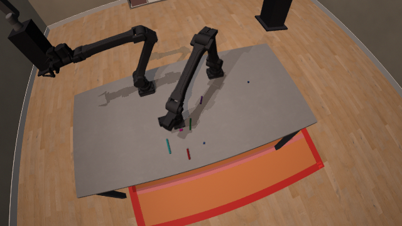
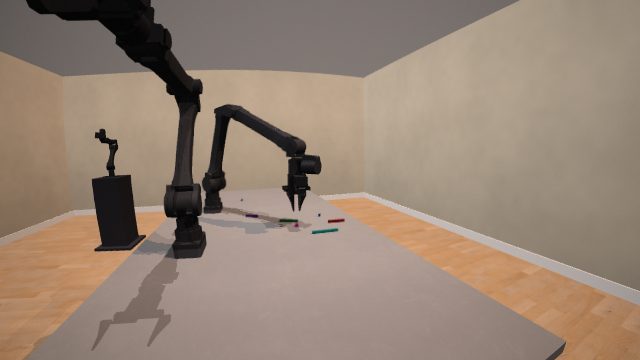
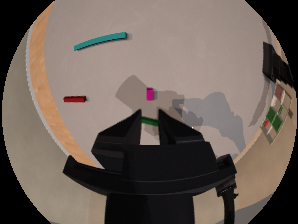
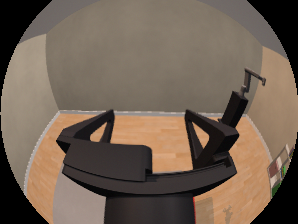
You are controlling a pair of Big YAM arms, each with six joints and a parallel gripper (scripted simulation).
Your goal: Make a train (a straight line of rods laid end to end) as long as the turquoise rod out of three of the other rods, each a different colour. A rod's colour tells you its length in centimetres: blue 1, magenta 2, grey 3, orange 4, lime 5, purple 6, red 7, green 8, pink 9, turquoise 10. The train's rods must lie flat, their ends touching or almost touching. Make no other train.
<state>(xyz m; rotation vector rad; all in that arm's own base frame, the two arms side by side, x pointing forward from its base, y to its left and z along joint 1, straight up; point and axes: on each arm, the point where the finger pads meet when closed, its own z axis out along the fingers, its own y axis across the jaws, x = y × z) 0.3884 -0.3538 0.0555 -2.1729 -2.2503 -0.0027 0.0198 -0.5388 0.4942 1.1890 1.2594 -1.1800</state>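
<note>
The magenta rod is 70 mm below my left hand. Also, from my left hand: turquoise rod (100 mm to the right, 90 mm ahead, 70 mm below); then red rod (170 mm ahead, 70 mm below, 10 mm to the left); then green rod (70 mm to the left, 70 mm below, 20 mm behind).
</note>
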